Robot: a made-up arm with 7 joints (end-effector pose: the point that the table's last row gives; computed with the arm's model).
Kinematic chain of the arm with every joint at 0, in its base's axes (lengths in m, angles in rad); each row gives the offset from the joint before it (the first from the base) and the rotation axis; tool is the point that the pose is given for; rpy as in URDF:
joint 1: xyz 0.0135 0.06 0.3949 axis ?
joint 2: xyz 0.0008 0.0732 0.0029 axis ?
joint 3: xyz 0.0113 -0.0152 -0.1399 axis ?
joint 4: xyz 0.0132 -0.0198 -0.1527 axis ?
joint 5: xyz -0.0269 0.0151 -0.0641 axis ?
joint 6: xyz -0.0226 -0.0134 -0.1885 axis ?
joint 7: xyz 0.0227 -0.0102 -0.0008 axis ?
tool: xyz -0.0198 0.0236 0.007 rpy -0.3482 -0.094 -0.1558
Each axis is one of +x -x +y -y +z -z.
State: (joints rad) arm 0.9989 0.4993 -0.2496 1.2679 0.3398 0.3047 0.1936
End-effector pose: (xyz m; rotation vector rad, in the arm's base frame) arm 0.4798 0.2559 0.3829 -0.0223 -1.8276 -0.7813
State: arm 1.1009 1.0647 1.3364 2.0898 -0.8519 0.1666 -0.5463
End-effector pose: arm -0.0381 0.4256 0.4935 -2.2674 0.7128 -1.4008
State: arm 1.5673 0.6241 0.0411 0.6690 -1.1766 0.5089 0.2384
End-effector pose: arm 0.4242 0.4365 0.5490 1.2076 -0.9038 -0.2855
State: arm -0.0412 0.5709 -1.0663 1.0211 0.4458 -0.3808 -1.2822
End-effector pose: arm 0.0623 0.2100 -0.0888 0.5854 -1.0918 -0.4007
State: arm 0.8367 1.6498 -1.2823 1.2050 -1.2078 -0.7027 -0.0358
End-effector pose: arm 0.2210 0.5640 0.3358 0.4581 0.4420 -2.6099
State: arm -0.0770 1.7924 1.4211 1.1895 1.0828 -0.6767 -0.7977
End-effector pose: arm 0.1193 0.4897 0.6710 -0.8161 2.4509 -0.5036
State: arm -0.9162 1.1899 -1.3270 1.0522 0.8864 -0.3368 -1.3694
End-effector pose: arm -0.2604 0.4484 0.1605 0.7868 0.1049 -0.9100
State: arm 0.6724 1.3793 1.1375 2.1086 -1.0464 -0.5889 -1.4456
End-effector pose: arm -0.0078 0.4014 0.5923 -1.4582 0.4428 0.0349
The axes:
joint 1: -y
joint 2: +x
joint 3: +z
joint 4: -y
joint 5: +z
joint 6: +y
joint 7: -x

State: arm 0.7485 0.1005 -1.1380 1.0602 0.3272 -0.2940 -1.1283
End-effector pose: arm 0.3725 -0.0231 0.1010 0.1760 -1.9614 -0.3971
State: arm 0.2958 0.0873 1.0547 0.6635 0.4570 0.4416 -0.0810
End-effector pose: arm 0.2436 0.2713 -0.0570 -0.3583 -0.8853 1.1718
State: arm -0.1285 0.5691 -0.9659 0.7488 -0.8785 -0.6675 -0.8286
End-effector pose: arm 0.0474 0.3080 -0.0967 -0.0892 -1.1810 -1.8843
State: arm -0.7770 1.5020 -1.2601 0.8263 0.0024 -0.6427 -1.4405
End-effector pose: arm -0.1029 0.6158 0.2410 0.5451 -0.4414 -1.7070
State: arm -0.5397 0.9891 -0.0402 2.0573 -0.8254 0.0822 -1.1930
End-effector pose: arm 0.1527 0.3115 0.1349 1.5889 -1.8887 -1.2371
